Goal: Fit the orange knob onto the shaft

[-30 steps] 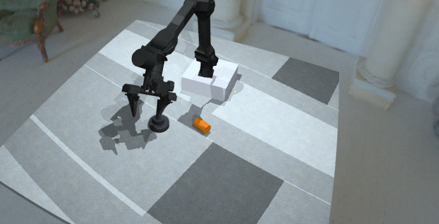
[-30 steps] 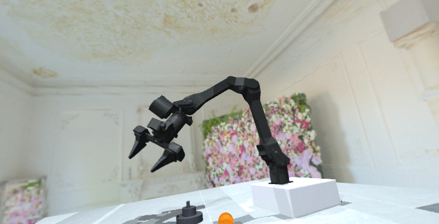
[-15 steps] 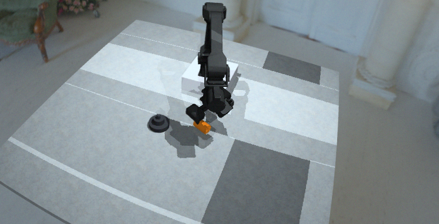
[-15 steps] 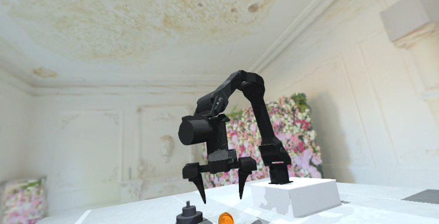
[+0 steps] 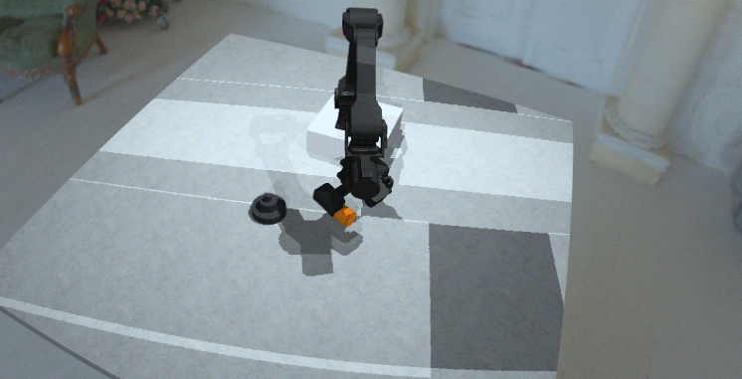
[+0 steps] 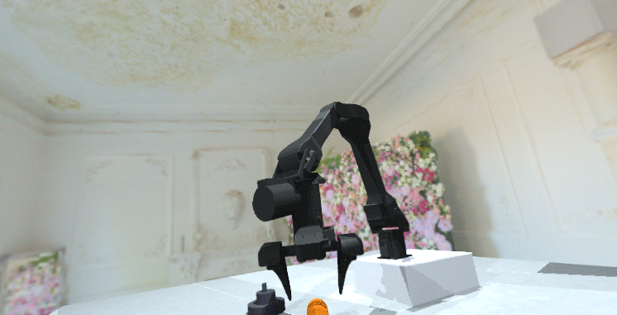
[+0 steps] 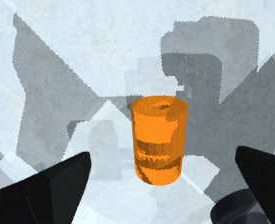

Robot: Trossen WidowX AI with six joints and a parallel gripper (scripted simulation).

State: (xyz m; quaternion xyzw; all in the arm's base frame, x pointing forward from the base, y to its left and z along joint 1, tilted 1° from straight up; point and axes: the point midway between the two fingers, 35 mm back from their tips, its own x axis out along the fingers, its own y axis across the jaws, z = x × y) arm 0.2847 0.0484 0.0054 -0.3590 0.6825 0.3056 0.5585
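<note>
My gripper tip is 30 mm above the orange knob, 10 mm to the left of it and 10 mm past it. Round my gripper tip: pedestal: 180 mm to the right, 20 mm below, 20 mm ahead.
</note>
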